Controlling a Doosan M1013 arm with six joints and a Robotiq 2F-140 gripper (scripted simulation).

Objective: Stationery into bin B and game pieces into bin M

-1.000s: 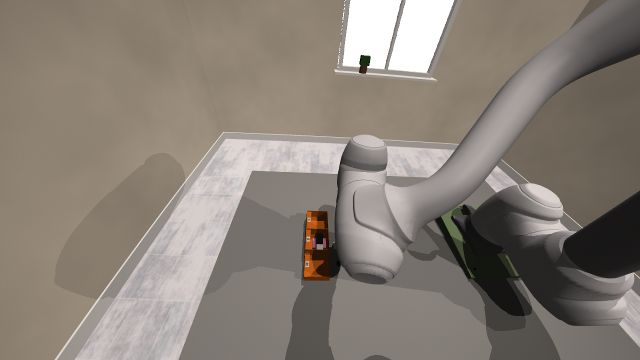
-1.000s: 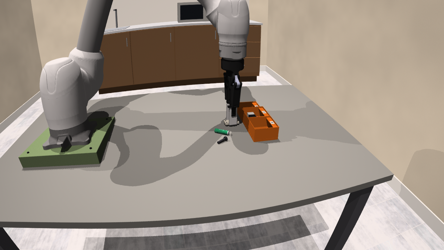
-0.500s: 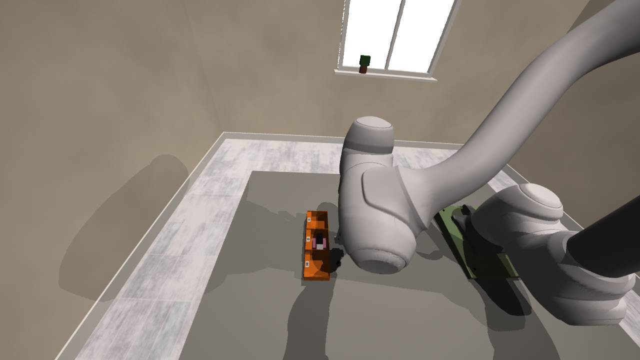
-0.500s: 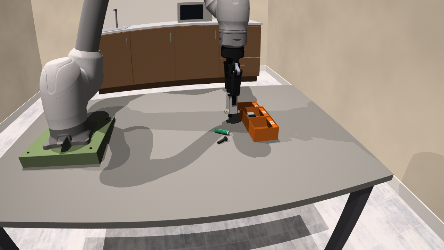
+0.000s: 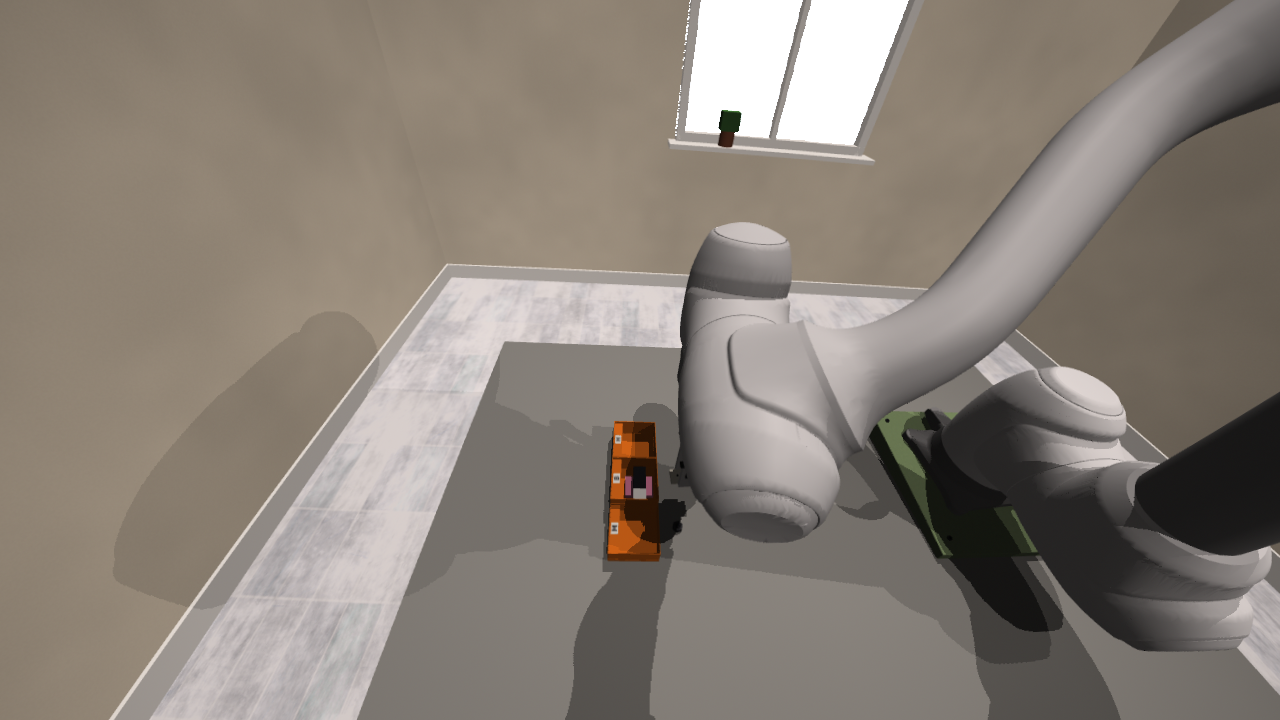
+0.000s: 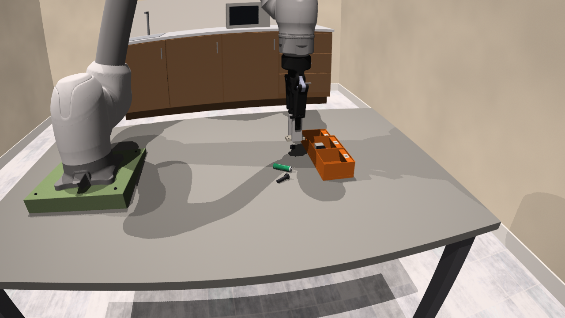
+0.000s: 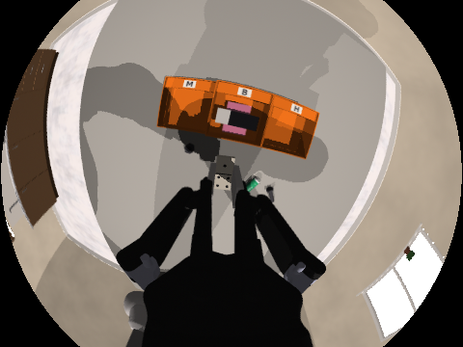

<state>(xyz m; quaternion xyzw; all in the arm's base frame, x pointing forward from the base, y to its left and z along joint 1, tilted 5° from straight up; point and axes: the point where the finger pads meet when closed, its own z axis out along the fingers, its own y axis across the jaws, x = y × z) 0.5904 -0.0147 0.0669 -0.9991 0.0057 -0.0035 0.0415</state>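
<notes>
My hand is 80 mm short of the black-and-white eraser, 70 mm above it and 10 mm to the left of it. Round my hand: cream domino 30 mm below; small black nut 90 mm below, 60 mm to the left, 20 mm ahead; orange three-compartment bin 90 mm ahead, 70 mm below, 10 mm to the right.
</notes>
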